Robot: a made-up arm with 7 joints. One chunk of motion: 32 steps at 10 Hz.
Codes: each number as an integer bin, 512 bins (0 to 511) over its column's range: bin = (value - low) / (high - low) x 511, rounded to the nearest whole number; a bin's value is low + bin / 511 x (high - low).
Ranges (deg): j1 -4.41..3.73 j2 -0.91..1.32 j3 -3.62..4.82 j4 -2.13..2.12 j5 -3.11..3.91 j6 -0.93..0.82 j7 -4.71..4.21
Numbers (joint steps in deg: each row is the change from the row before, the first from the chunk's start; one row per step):
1: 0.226 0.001 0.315 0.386 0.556 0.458 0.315
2: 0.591 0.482 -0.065 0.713 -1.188 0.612 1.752
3: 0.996 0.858 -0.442 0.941 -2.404 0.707 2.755
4: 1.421 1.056 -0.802 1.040 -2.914 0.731 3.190
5: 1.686 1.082 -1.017 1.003 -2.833 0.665 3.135
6: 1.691 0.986 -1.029 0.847 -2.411 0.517 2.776
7: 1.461 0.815 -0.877 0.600 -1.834 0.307 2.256
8: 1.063 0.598 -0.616 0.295 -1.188 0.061 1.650
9: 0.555 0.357 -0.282 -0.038 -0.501 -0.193 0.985
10: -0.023 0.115 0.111 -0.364 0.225 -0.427 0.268
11: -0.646 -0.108 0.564 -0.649 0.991 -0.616 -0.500
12: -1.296 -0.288 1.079 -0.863 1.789 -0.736 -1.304
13: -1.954 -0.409 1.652 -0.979 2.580 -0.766 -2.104
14: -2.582 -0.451 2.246 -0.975 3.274 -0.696 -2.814
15: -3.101 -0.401 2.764 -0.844 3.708 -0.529 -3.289
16: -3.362 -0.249 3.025 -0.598 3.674 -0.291 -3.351
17: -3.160 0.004 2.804 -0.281 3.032 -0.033 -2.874
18: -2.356 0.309 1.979 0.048 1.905 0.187 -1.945
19: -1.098 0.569 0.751 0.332 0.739 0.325 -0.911
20: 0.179 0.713 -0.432 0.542 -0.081 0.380 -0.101
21: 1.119 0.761 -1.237 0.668 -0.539 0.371 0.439
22: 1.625 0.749 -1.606 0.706 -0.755 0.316 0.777
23: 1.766 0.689 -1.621 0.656 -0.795 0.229 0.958
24: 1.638 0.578 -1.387 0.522 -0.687 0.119 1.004
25: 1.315 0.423 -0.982 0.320 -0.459 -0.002 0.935
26: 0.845 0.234 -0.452 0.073 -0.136 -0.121 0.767
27: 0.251 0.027 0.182 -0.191 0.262 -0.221 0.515
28: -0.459 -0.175 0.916 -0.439 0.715 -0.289 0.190
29: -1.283 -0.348 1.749 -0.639 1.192 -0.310 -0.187
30: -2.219 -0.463 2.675 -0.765 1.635 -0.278 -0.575
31: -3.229 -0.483 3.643 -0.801 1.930 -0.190 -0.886
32: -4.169 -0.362 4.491 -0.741 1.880 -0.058 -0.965
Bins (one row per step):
1: 291 209 238 303 267 405 288
2: 314 319 215 342 140 450 370
3: 339 405 192 369 51 478 428
4: 366 451 171 381 14 485 453
5: 383 456 158 377 20 466 449
6: 383 434 157 358 51 423 429
7: 369 395 166 328 93 361 399
8: 344 346 182 292 140 289 364
9: 312 290 202 252 190 215 326
10: 275 235 226 212 243 147 285
11: 236 184 253 178 299 92 241
12: 195 143 285 152 357 57 195
13: 154 115 319 138 414 48 149
14: 115 105 355 139 465 68 109
15: 82 117 387 155 496 117 81
16: 66 151 402 184 494 187 78
17: 78 209 389 222 447 262 105
18: 129 279 339 262 365 326 158
19: 208 339 265 296 280 366 218
20: 288 372 193 321 220 383 264
21: 347 383 144 336 187 380 295
22: 379 380 122 341 171 364 314
23: 388 366 121 335 169 338 325
24: 380 341 135 319 176 306 327
25: 359 305 160 295 193 271 323
26: 330 262 192 265 216 236 314
27: 293 215 230 233 245 207 299
28: 248 168 275 203 278 187 281
29: 196 129 325 179 313 181 259
30: 138 102 381 164 345 190 237
31: 74 98 440 160 367 216 219
32: 15 126 491 167 363 255 215

